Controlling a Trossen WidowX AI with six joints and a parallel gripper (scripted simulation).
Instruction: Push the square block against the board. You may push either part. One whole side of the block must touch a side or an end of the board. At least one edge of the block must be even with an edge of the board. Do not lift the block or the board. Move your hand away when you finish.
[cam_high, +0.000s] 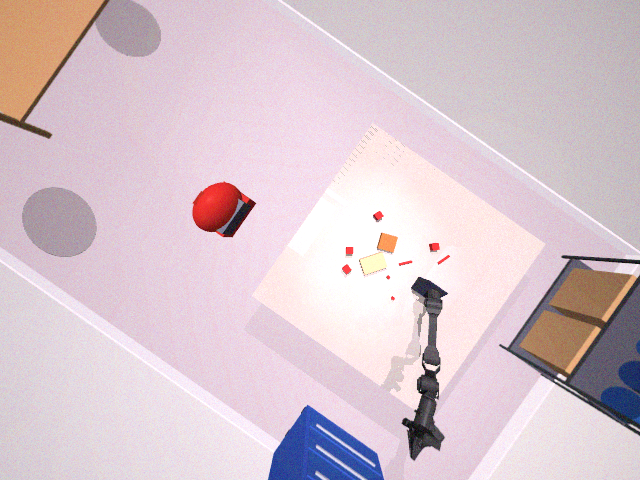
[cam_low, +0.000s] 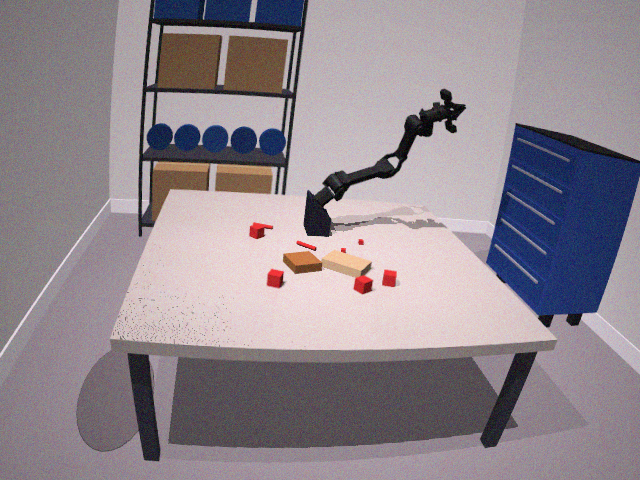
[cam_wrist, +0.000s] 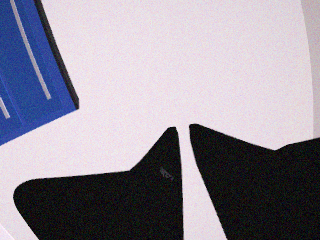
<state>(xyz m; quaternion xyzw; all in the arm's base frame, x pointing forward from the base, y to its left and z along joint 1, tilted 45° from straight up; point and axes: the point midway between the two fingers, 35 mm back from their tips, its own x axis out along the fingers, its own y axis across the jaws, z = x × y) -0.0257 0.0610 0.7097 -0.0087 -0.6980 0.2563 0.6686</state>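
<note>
Now: gripper tip 450 mm short of the orange square block, 630 mm to the left of it and 570 mm above it. Round my gripper tip: pale tan board 430 mm ahead, 470 mm to the right, 570 mm below.
</note>
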